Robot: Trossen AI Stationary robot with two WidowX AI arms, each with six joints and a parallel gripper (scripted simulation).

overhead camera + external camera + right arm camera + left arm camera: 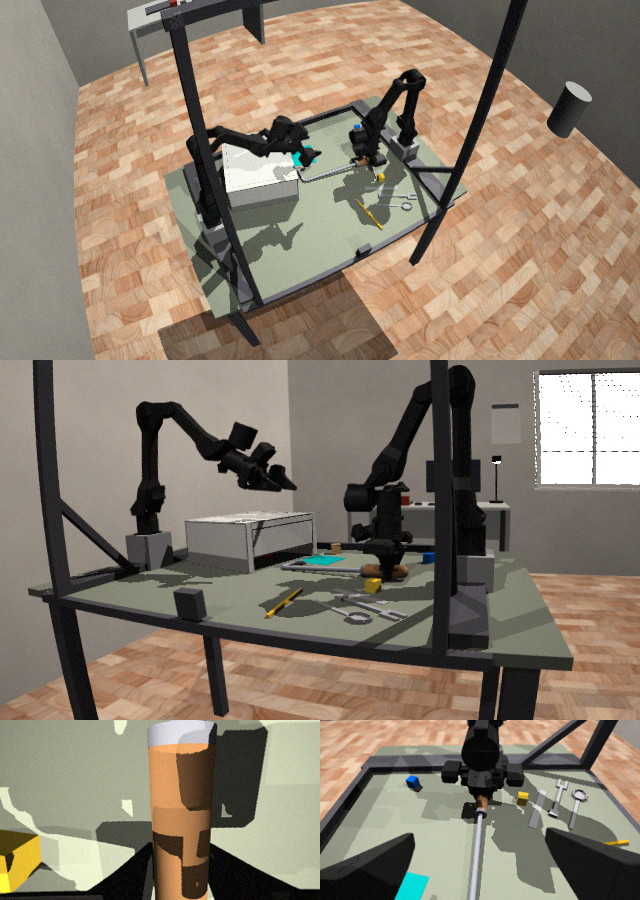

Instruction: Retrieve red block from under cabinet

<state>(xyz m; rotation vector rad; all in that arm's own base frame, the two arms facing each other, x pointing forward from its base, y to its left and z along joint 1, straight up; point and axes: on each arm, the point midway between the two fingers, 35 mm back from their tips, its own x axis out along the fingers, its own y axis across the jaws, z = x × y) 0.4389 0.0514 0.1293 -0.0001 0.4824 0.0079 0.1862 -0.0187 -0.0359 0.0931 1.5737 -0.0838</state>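
Right now the teal square is 180 mm ahead of my right hand, 240 mm to the left of it and 40 mm below it. Also, from my right hand: hook tool: 50 mm ahead, 130 mm to the left, 20 mm below; blue cube: 200 mm ahead, 70 mm to the right, 20 mm below; yellow cube: 110 mm behind, 10 mm to the left, 20 mm below.
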